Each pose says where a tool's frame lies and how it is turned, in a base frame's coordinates. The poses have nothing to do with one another.
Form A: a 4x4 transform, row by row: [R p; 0 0 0 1], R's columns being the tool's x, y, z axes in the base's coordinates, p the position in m. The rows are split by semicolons.
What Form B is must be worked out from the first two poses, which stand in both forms.
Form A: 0.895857 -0.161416 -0.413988 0.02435; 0.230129 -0.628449 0.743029 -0.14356; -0.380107 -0.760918 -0.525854 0.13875; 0 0 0 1
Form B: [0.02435 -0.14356 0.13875 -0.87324 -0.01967 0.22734 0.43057]
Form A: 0.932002 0.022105 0.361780 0.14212; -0.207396 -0.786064 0.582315 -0.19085; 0.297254 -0.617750 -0.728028 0.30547; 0 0 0 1
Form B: [0.14212 -0.19085 0.30547 -0.92818 0.04991 -0.17751 0.32323]
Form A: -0.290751 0.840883 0.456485 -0.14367; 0.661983 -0.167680 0.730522 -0.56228; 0.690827 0.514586 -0.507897 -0.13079; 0 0 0 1
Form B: [-0.14367 -0.56228 -0.13079 -0.58839 -0.63855 -0.48748 0.09175]
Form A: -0.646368 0.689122 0.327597 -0.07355; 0.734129 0.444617 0.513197 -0.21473; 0.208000 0.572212 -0.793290 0.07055; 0 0 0 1
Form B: [-0.07355 -0.21473 0.07055 0.41902 0.84916 0.31955 0.03521]
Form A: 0.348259 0.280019 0.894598 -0.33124; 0.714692 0.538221 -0.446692 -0.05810; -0.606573 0.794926 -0.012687 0.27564; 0 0 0 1
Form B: [-0.33124 -0.05810 0.27564 0.45352 0.54833 0.15877 0.68443]
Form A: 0.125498 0.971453 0.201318 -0.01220; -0.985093 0.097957 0.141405 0.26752; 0.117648 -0.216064 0.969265 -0.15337; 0 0 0 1
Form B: [-0.01220 0.26752 -0.15337 -0.12070 0.02825 -0.66065 0.74039]
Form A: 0.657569 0.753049 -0.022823 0.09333; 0.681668 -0.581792 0.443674 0.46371; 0.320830 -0.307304 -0.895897 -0.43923; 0 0 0 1
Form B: [0.09333 0.46371 -0.43923 -0.88533 -0.40513 -0.08415 0.21206]
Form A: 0.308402 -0.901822 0.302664 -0.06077; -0.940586 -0.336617 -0.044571 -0.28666; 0.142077 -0.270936 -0.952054 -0.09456; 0 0 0 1
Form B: [-0.06077 -0.28666 -0.09456 -0.80577 0.57163 -0.13799 0.07023]
